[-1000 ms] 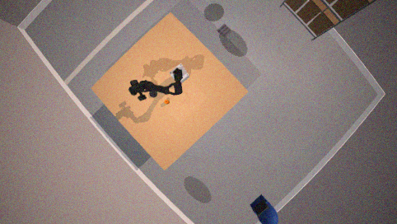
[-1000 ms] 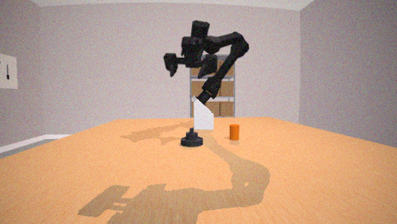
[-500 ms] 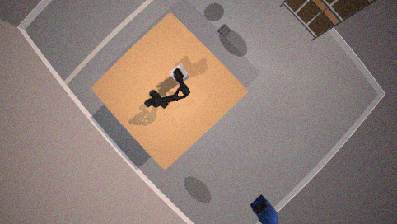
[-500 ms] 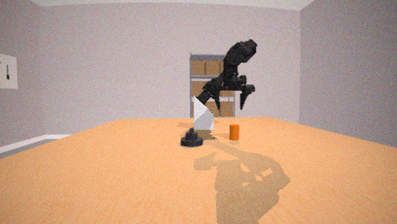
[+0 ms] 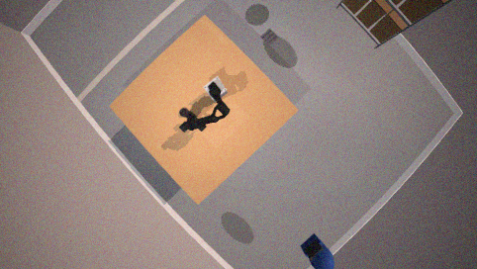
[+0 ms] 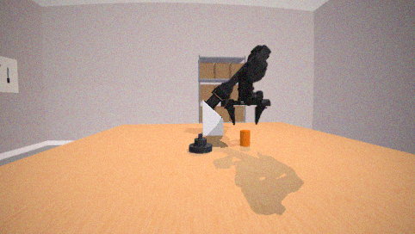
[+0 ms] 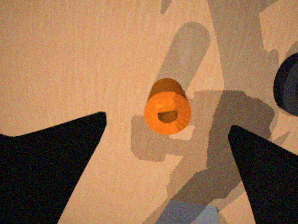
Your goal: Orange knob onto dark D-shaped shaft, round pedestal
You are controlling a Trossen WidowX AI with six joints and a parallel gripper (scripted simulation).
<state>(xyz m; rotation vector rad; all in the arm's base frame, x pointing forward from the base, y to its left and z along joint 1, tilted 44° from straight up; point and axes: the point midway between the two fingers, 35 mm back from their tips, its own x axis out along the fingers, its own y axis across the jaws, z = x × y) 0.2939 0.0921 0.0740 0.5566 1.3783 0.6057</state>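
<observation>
Now: the orange knob 50 mm below my gripper tip. The rest, counted from my gripper tip: pedestal 180 mm to the right, 50 mm below, 50 mm ahead.
</observation>
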